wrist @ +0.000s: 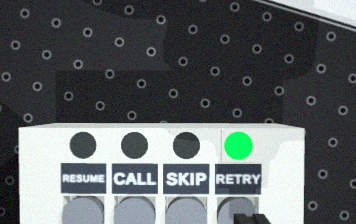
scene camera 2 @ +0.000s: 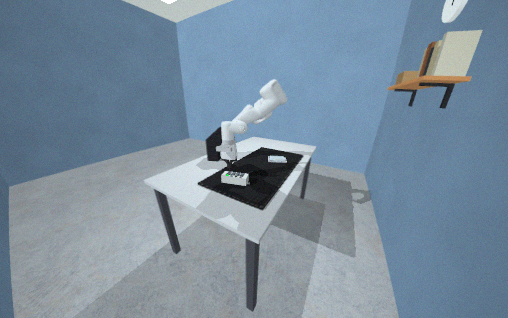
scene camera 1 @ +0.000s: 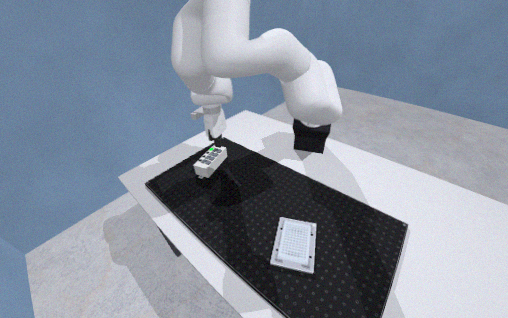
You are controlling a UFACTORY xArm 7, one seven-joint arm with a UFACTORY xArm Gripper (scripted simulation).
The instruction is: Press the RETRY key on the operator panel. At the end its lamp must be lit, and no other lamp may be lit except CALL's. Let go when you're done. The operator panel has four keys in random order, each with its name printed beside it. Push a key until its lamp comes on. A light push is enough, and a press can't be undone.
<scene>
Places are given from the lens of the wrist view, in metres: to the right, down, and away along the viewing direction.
operator panel (wrist: 264, 162): 0.05, 0.03, 0.18
</scene>
